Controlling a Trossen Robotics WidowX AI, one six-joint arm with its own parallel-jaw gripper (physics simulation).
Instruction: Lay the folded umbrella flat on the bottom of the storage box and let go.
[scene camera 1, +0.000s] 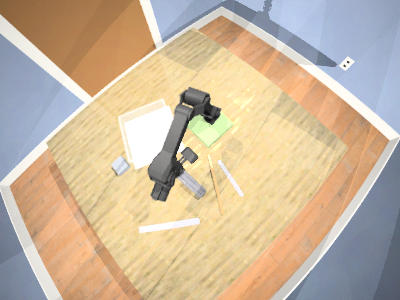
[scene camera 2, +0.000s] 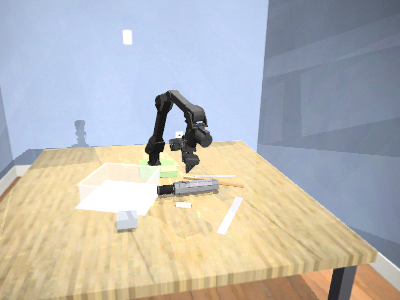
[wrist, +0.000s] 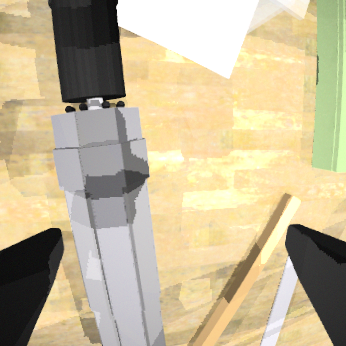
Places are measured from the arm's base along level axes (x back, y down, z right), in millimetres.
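Where they show: gripper, fingertip midpoint: (scene camera 2: 184, 167) (wrist: 175, 237); arm's base, origin of the base link: (scene camera 1: 211, 117) (scene camera 2: 154, 163).
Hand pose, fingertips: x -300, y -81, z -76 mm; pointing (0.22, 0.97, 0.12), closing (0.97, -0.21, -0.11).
Each offset is from my fingertips to the top centre of the thing. "spot": to the spot under its first point.
The folded umbrella, with a grey body and black handle {spot: dx -30, dy +61, dz -74 mm} (scene camera 1: 191, 184) (scene camera 2: 196, 187) (wrist: 117, 260), lies on the table beside the storage box {dx +29, dy +16, dz +269 mm} (scene camera 1: 145, 110) (scene camera 2: 112, 196) (wrist: 200, 30). Its handle end points toward the box; the arm hides that end in scene camera 1. The box has a white bottom and pale see-through walls. My gripper (scene camera 2: 189, 168) (wrist: 175, 237) is open and empty, above the table near the umbrella. In the wrist view the umbrella's body runs just right of the left fingertip.
A green block (scene camera 1: 210, 131) (scene camera 2: 167, 172) (wrist: 330, 100) is at the arm's base. A wooden stick {dx +48, dy +102, dz -156 mm} (scene camera 1: 215, 185) (wrist: 245, 275) and a white strip {dx +117, dy +112, dz -195 mm} (scene camera 1: 230, 178) (wrist: 280, 302) lie beside the umbrella. A longer white strip {dx -252, dy +111, dz -114 mm} (scene camera 1: 170, 225) (scene camera 2: 230, 215), a small white block {dx -137, dy +102, dz +45 mm} (scene camera 2: 183, 205) and a grey cube {dx -202, dy +78, dz +279 mm} (scene camera 1: 120, 165) (scene camera 2: 127, 220) are also on the table.
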